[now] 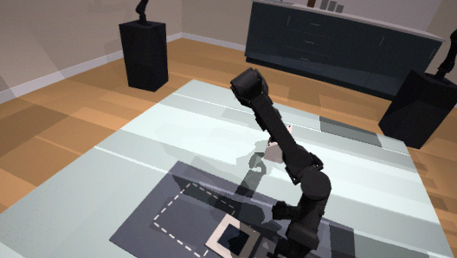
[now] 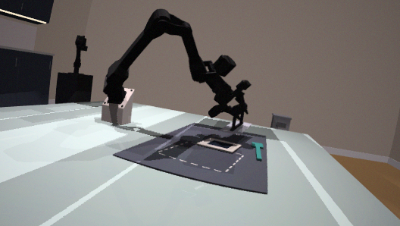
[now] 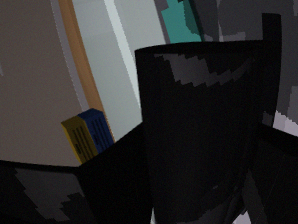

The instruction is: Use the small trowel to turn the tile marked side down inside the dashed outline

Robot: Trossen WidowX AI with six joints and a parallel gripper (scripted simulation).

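The teal t-shaped piece lies 110 mm to the right of my gripper tip, 80 mm below it and 60 mm ahead of it. The rest, counted from my gripper tip: trowel 30 mm behind, 10 mm to the left, 10 mm below; then dark mat 110 mm to the right, 110 mm below, 90 mm behind; then square peach tile 130 mm to the right, 80 mm below, 70 mm behind.
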